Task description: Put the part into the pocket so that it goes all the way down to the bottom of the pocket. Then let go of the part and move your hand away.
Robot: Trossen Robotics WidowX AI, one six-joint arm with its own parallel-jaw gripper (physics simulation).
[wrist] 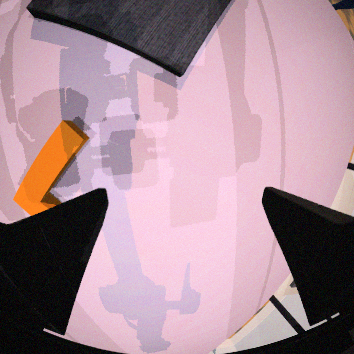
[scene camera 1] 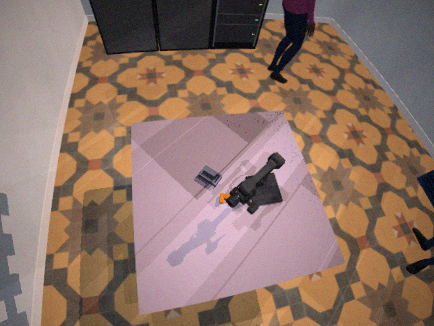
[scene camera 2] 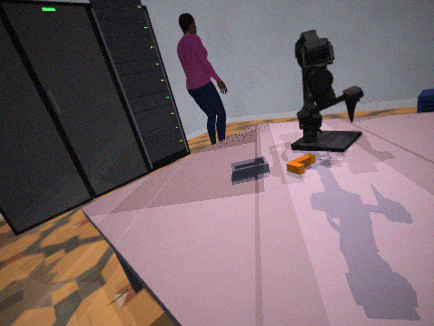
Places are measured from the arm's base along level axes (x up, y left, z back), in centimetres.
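Pixels of known places: gripper, between the fingertips: (wrist: 186,195) (scene camera 1: 244,206) (scene camera 2: 336,128); arm's base, origin of its link: (scene camera 2: 310,140).
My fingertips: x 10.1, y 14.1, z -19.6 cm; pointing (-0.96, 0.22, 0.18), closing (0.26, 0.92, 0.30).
Note:
For each thing: its top centre in the pictures, then the offset to it from my fingertips. Level surfaces: height alone.
- orange L-shaped part, centre of its top: (wrist: 52,180) (scene camera 2: 303,159) (scene camera 1: 228,198) dx -9.4, dy -10.2, dz -4.5 cm
- grey block with the pocket, centre of its top: (scene camera 2: 248,163) (scene camera 1: 210,174) dx -8.8, dy -30.0, dz -9.6 cm
- pink table top, height of its surface: dx -12.4 cm
The orange L-shaped part (scene camera 1: 223,199) (scene camera 2: 295,168) (wrist: 49,162) lies flat on the pink table top. In the wrist view it is at the left, outside the fingers, and the left finger hides its lower end. The grey block with the pocket (scene camera 1: 199,178) (scene camera 2: 251,174) stands apart from the part, up and to the left of it in scene camera 1. The pocket is empty. The block does not show in the wrist view. My gripper (wrist: 186,195) is wide open and empty, above the table beside the part. One finger shows pointing down in scene camera 2.
The arm's black base plate (scene camera 1: 273,192) (scene camera 2: 330,141) (wrist: 135,30) stands close to the part. The pink table top (scene camera 1: 165,280) (scene camera 2: 190,265) carries shadows of the arm. Dark cabinets (scene camera 1: 185,25) (scene camera 2: 45,100) and a person in a pink top (scene camera 2: 197,62) are beyond the table.

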